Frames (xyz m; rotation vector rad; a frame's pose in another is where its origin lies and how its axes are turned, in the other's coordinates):
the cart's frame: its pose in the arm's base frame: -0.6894 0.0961 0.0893 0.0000 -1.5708 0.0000
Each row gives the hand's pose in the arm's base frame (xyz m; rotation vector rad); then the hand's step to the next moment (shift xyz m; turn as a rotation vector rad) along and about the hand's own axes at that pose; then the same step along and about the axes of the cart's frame.
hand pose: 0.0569 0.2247 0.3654 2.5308 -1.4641 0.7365
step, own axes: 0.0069 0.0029 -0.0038 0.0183 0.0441 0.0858
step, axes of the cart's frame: 0.0062 -0.0056 0.0009 -0.0721 -0.0667 -0.0002
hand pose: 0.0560 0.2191 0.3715 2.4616 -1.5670 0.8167
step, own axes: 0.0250 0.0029 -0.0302 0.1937 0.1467 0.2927
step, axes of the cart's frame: 0.0374 -0.0104 0.0059 -0.1803 -0.3318 -0.0460
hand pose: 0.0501 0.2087 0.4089 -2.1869 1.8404 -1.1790
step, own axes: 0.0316 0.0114 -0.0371 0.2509 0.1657 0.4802
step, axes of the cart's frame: 0.0368 -0.0150 0.0304 -0.2932 -0.4650 -0.1371
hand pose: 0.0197 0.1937 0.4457 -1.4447 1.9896 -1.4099
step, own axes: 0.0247 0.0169 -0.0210 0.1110 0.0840 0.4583
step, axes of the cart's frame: 0.0027 -0.0097 0.0351 -0.2542 -0.3354 -0.2287
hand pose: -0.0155 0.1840 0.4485 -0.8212 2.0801 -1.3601
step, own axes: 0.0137 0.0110 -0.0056 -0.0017 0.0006 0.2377
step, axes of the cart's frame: -0.0095 -0.0031 0.0155 -0.0864 -0.1444 -0.1679
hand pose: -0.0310 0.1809 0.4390 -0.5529 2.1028 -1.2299
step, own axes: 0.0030 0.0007 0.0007 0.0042 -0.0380 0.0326
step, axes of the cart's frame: -0.0018 -0.0020 0.0017 0.0202 -0.0407 -0.0214
